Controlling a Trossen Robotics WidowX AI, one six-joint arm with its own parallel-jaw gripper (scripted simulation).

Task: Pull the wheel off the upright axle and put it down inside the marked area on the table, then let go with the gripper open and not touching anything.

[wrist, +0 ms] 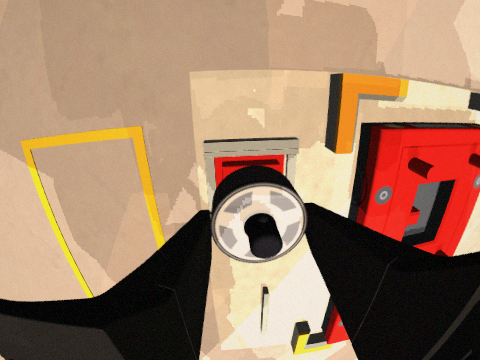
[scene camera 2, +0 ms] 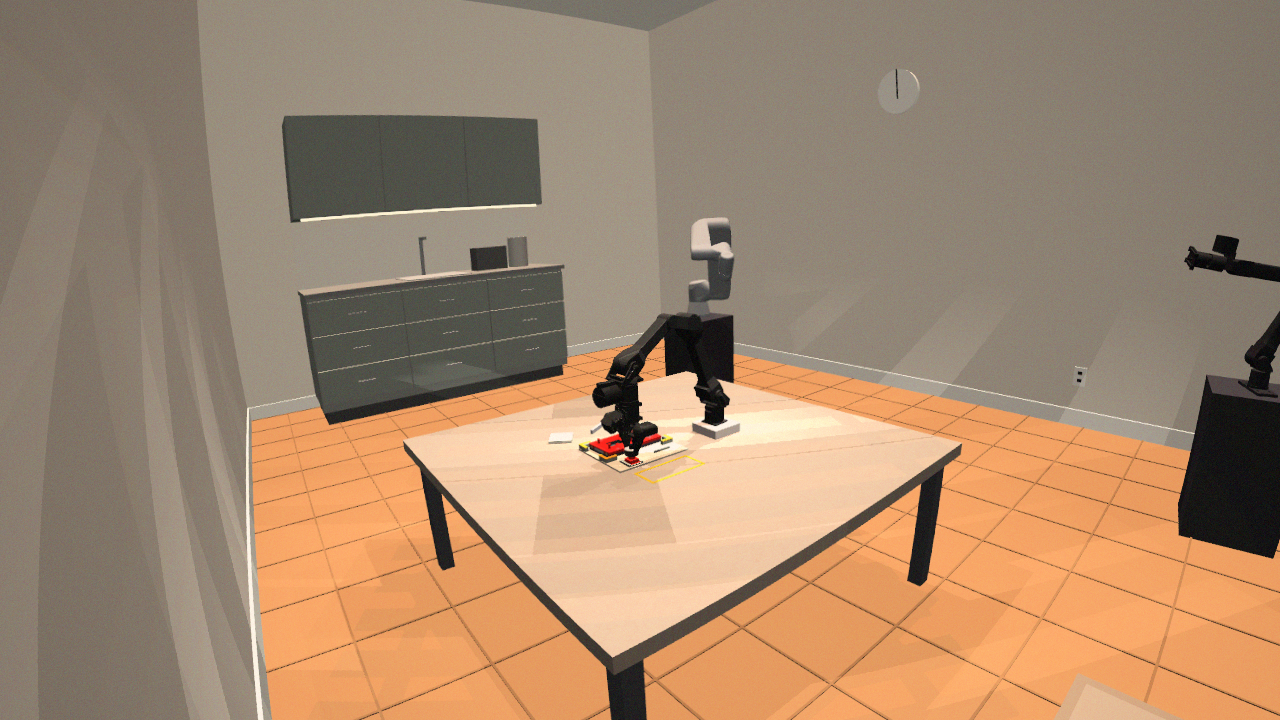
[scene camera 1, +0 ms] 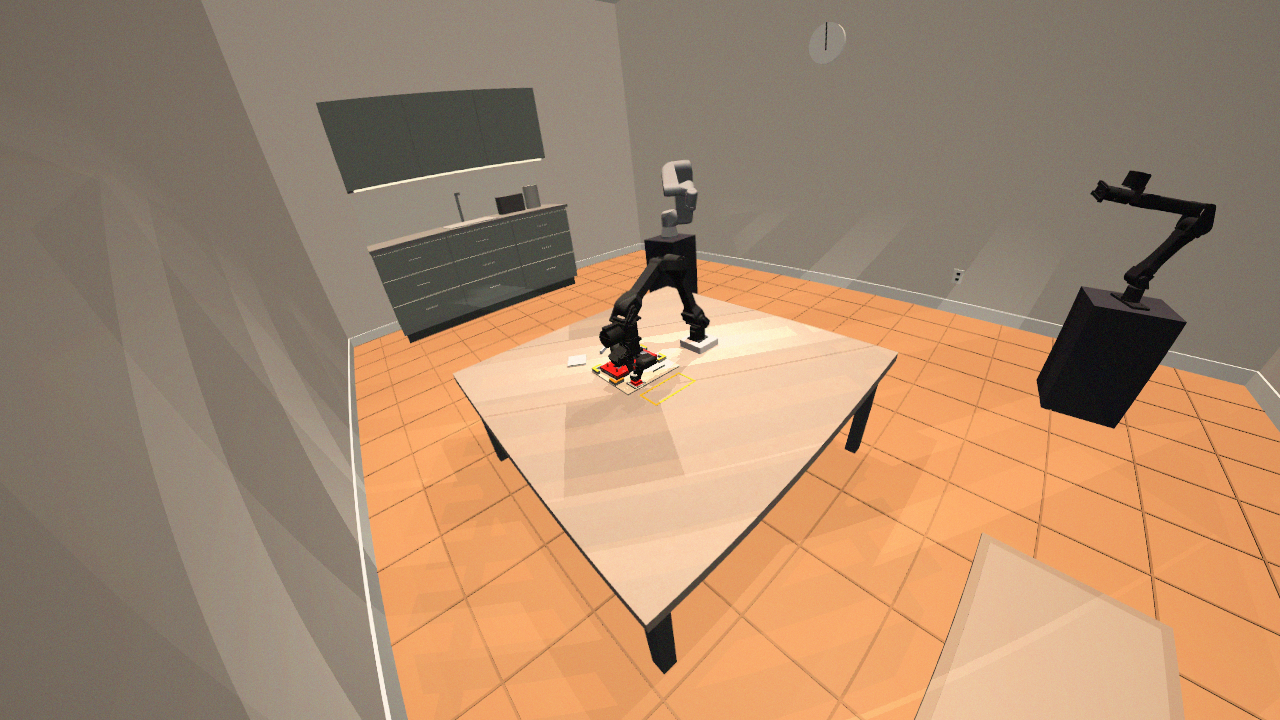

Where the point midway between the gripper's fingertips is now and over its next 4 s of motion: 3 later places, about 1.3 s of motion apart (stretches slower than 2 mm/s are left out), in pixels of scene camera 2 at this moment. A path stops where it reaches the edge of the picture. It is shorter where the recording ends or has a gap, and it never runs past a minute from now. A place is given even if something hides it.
My gripper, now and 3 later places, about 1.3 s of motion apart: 631,451; 631,441; 643,431; 668,452
